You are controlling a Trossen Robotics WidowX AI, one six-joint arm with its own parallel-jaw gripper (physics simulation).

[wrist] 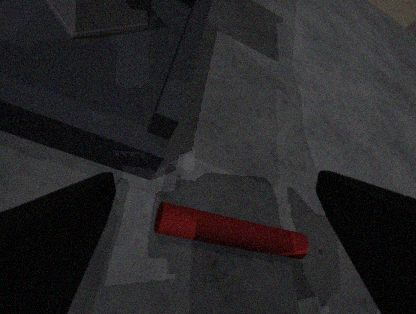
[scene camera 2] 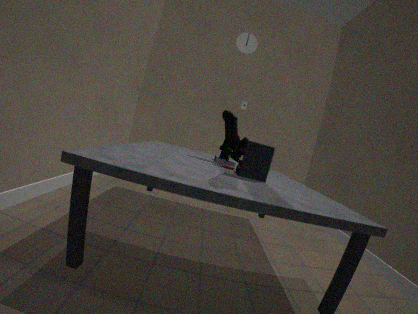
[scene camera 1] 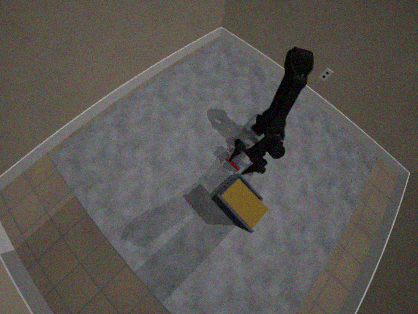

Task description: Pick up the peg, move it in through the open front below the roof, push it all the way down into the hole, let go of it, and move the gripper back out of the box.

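Places are measured from the arm's base along level axes (x ahead, y left, z up), in metres.
Where they show: gripper, between the fingertips: [wrist: 217,181] [scene camera 2: 232,165] [scene camera 1: 235,167]; arm's base, origin of its link: [scene camera 2: 223,158] [scene camera 1: 259,128].
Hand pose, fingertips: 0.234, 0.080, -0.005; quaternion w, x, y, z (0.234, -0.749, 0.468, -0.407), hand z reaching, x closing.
Each offset is from my fingertips to the top centre of the thing, as dx, dy, dz. "pt": to the spot under its first point. Level surfaces: height alone.
The red peg {-0.010, -0.024, -0.014} [scene camera 1: 232,164] [scene camera 2: 228,167] [wrist: 230,230] lies on its side on the table by the box's open front. The dark box {+0.081, +0.112, +0.174} [scene camera 2: 257,161] [wrist: 95,92] stands beside it; its yellow roof {pt +0.119, +0.117, +0.174} [scene camera 1: 244,204] shows in scene camera 1. A corner of the grey block {pt +0.068, +0.106, -0.013} [wrist: 62,14] inside the box shows at the wrist view's top left; its hole does not show. My gripper [scene camera 1: 237,166] [wrist: 217,181] is open and empty. In the wrist view its fingers stand wide at the left and right, with the peg lying crosswise between their outlines, not gripped.
The box's low front edge {pt +0.000, +0.062, -0.016} [wrist: 75,142] and side wall end {pt +0.012, +0.031, +0.004} [wrist: 163,125] are close to the left finger in the wrist view. The grey table {dz -0.028} [scene camera 1: 125,145] [scene camera 2: 150,170] carries the arm, box and peg. Shadows of the arm and box fall across it. The scene is dim.
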